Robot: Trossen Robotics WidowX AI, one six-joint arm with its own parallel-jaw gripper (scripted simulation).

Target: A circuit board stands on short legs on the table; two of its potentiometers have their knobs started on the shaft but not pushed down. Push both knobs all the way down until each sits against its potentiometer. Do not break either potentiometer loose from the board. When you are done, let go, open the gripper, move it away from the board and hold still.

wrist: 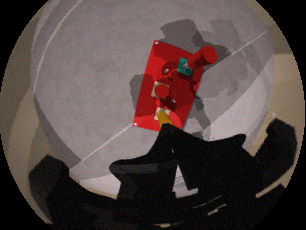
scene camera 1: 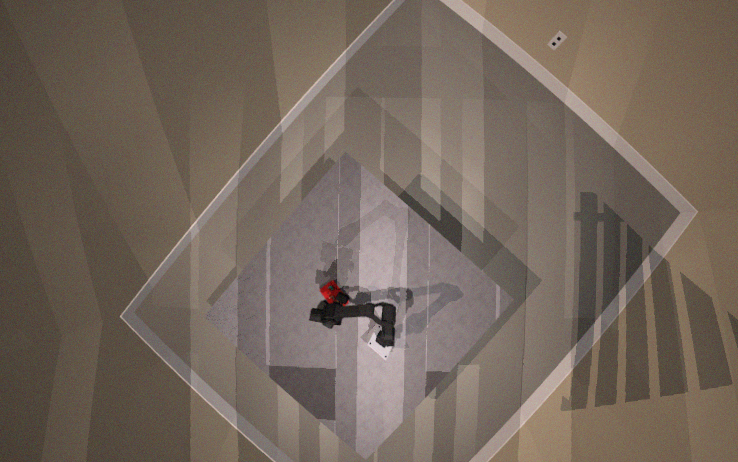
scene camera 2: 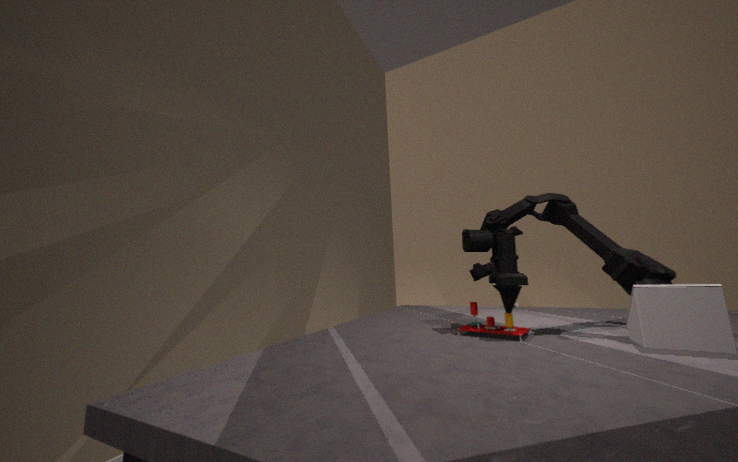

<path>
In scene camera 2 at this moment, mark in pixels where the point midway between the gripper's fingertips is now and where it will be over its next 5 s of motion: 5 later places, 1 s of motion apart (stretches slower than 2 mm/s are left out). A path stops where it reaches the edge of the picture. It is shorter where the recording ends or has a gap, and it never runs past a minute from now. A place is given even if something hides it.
My gripper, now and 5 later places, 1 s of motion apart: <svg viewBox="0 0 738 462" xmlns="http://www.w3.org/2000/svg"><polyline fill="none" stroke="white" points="508,313 508,314 508,308 483,291 472,295 473,302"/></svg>
</path>
